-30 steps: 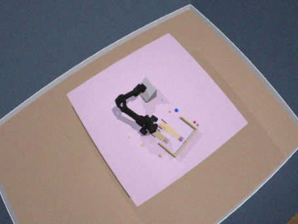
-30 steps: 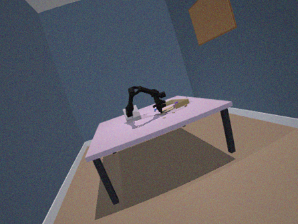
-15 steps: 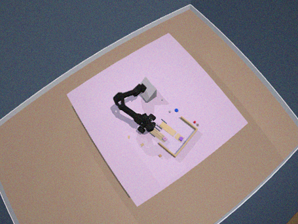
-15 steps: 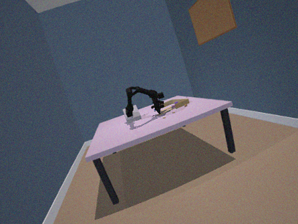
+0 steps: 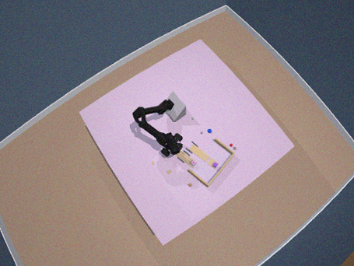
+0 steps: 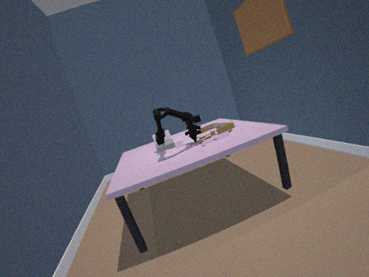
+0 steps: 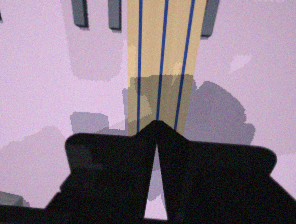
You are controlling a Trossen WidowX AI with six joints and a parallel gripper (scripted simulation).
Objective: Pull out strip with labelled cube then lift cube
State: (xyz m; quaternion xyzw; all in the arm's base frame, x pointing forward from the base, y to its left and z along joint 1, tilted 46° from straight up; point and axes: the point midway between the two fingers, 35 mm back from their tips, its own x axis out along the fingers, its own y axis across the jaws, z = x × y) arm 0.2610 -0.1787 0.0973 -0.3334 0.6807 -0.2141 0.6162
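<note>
My gripper tip is now 190 mm short of the labelled cube, 40 mm to the right of it and 20 mm below it. Round my gripper tip: grey ball 50 mm ahead, 250 mm to the left; then blue ball 80 mm ahead, 310 mm to the left; then plain tan strip 160 mm ahead, 130 mm to the left.
</note>
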